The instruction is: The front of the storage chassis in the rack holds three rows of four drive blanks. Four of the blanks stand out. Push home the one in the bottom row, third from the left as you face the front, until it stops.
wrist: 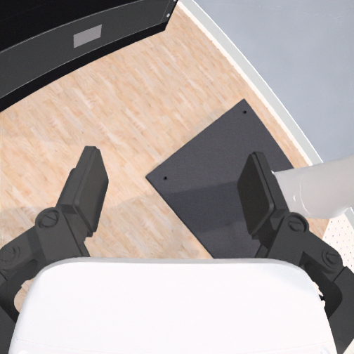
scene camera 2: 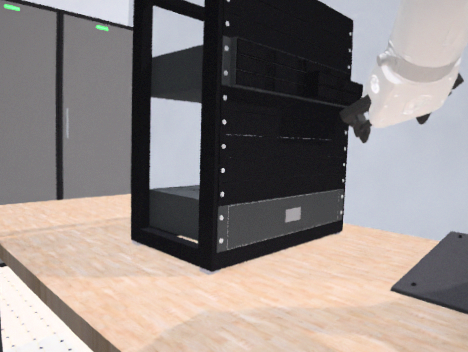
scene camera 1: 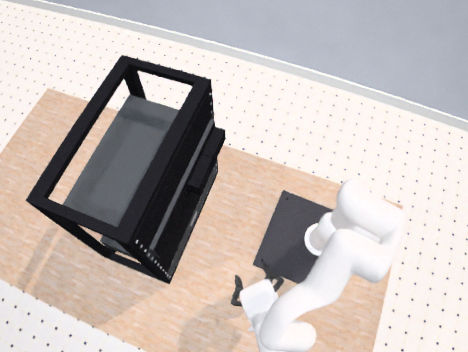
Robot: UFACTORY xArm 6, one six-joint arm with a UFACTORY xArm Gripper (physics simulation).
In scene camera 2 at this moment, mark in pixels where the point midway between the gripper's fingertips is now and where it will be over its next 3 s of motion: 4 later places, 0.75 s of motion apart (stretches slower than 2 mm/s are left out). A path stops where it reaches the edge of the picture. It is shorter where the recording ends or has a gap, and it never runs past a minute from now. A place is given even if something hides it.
The gripper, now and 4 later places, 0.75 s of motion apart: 389, 125; 386, 124; 384, 123; 384, 123; 380, 97
